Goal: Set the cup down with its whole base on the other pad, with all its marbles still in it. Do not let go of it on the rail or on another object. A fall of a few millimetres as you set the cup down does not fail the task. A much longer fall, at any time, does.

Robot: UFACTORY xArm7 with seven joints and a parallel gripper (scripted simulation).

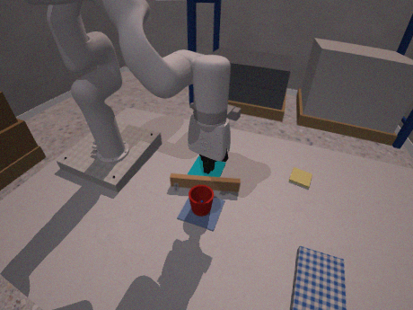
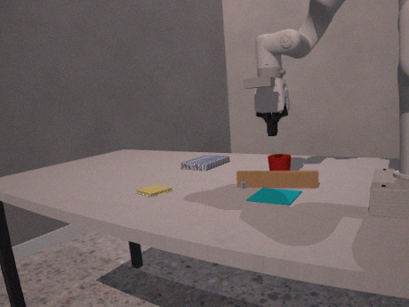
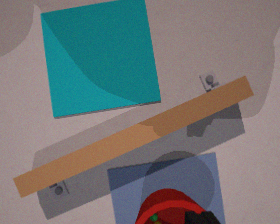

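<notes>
The red cup is 14 cm below my hand, 3 cm to the right of it and 1 cm behind it. Round my hand: yellow marble 15 cm below, 3 cm to the right, 3 cm behind; wooden rail 15 cm below, 6 cm to the left, 2 cm behind; teal pad 17 cm below, 15 cm to the left, 3 cm behind.
</notes>
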